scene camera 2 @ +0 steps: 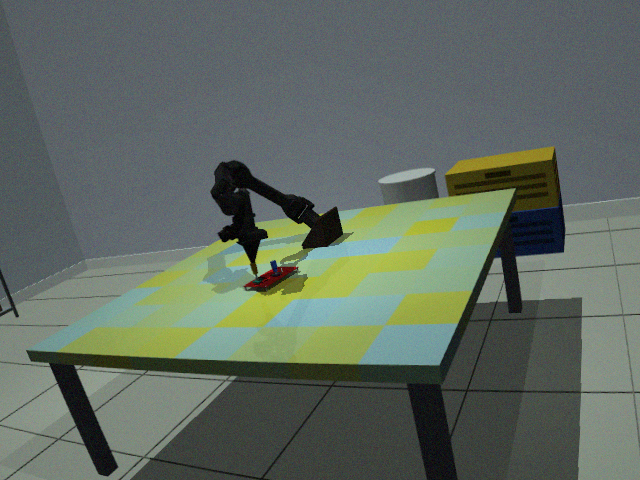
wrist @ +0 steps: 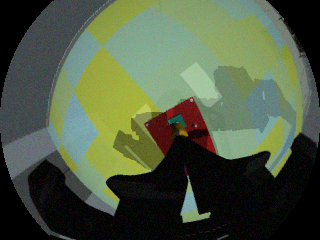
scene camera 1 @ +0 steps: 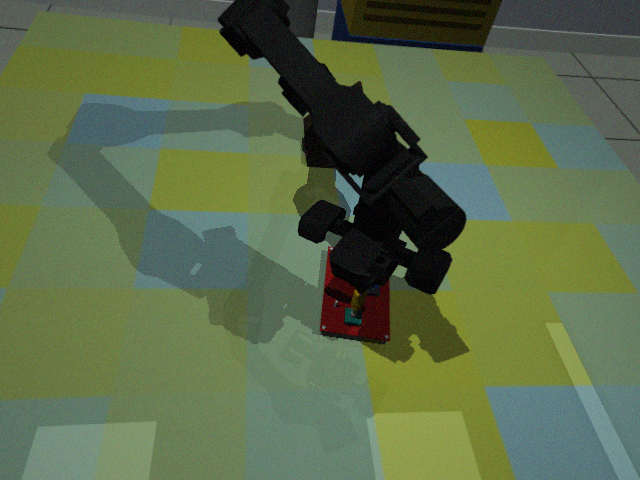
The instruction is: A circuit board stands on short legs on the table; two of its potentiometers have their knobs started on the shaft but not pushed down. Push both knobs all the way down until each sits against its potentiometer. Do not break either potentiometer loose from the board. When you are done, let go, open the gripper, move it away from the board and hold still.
Scene:
My gripper shows in scene camera 2, in the wrist view and in scene camera 1 (361, 291). One and the same spot on my gripper: (wrist: 244, 189) is (scene camera 2: 239, 239).

